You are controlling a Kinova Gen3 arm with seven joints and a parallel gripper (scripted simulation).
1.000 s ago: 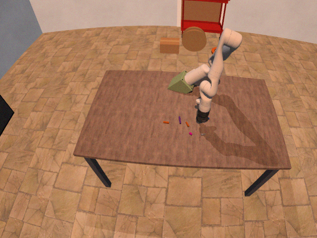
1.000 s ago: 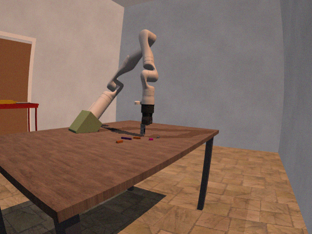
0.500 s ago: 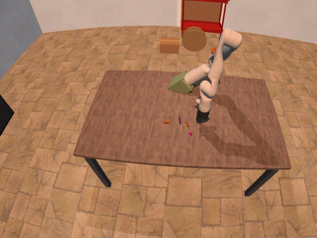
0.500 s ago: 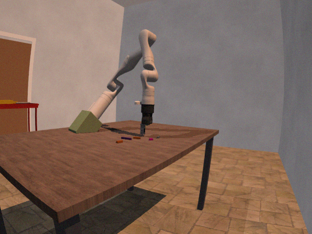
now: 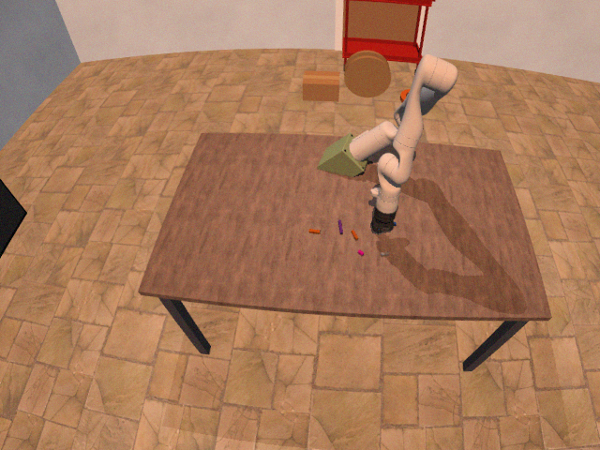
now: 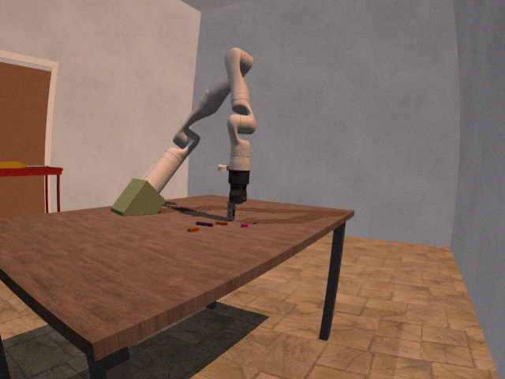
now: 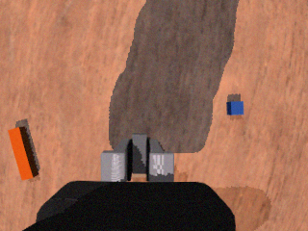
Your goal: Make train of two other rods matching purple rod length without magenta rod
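Right now the blue rod is 7 cm to the left of my hand, 5 cm behind it and 2 cm below it. Also, from my hand: magenta rod 10 cm ahead, 7 cm to the right, 2 cm below; purple rod 14 cm to the right, 2 cm below, 2 cm behind; orange rod 24 cm to the right, 2 cm below, 1 cm ahead.
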